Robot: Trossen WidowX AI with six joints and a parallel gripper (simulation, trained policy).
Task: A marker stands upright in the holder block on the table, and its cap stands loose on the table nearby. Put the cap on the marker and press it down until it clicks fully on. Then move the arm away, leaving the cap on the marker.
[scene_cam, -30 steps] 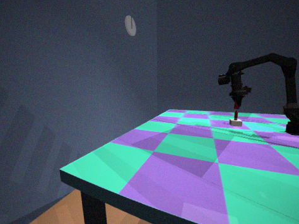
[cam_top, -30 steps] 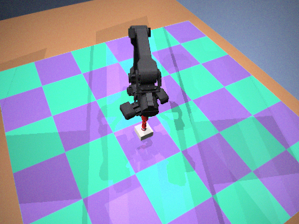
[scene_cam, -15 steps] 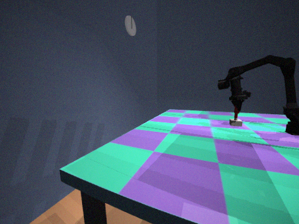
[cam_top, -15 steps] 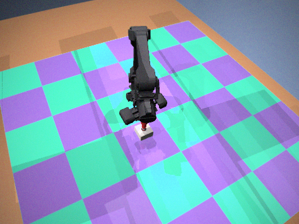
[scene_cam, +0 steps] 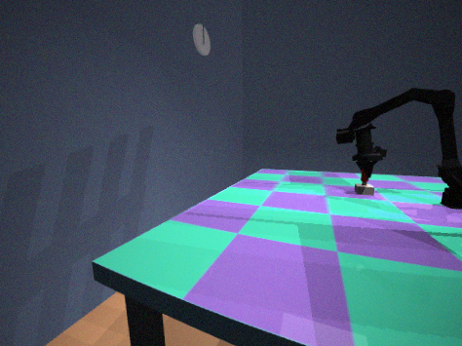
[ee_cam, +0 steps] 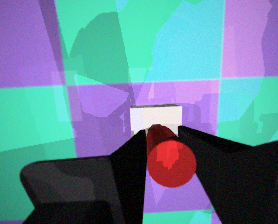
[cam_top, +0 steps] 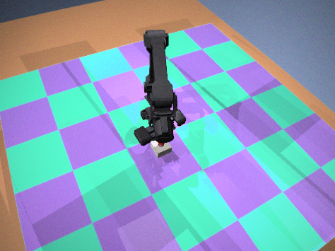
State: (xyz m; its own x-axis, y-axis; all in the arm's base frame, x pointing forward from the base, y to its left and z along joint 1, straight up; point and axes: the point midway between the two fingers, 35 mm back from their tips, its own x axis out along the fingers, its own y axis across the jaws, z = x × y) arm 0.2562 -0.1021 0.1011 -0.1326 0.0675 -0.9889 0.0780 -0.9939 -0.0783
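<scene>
My gripper tip is now 1 cm below the red cap and 1 cm short of it. From my gripper tip the other things lie so: white holder block: 5 cm below, 1 cm ahead.
</scene>
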